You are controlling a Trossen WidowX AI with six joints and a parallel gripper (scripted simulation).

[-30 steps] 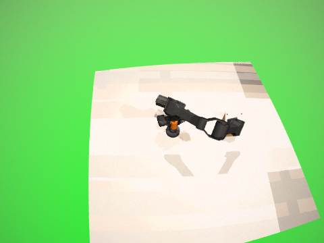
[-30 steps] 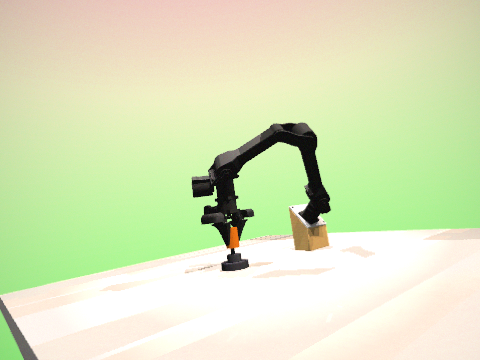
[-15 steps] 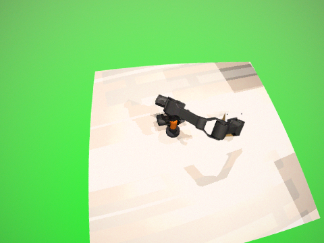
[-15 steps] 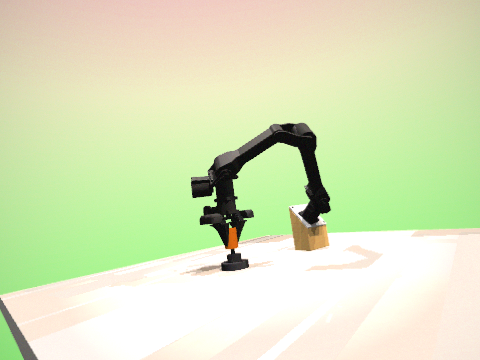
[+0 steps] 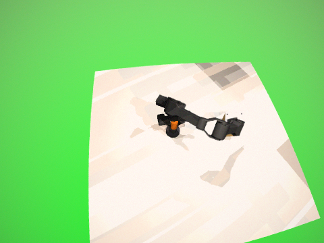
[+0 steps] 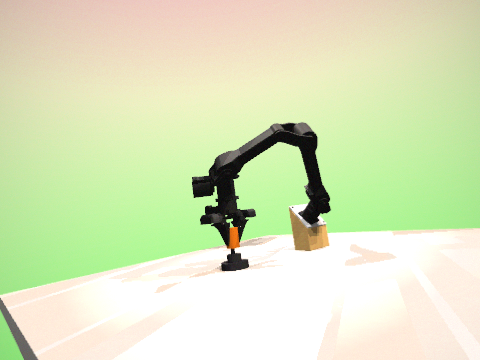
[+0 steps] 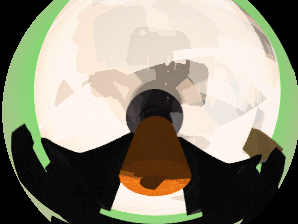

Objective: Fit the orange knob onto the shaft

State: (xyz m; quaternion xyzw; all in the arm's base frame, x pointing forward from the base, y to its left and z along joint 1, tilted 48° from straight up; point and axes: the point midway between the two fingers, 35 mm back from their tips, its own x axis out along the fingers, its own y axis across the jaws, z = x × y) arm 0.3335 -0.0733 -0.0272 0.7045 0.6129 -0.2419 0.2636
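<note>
The orange knob is 2 cm above my gripper tip. The rest, counted from my gripper tip: dark round pedestal 4 cm below.
</note>
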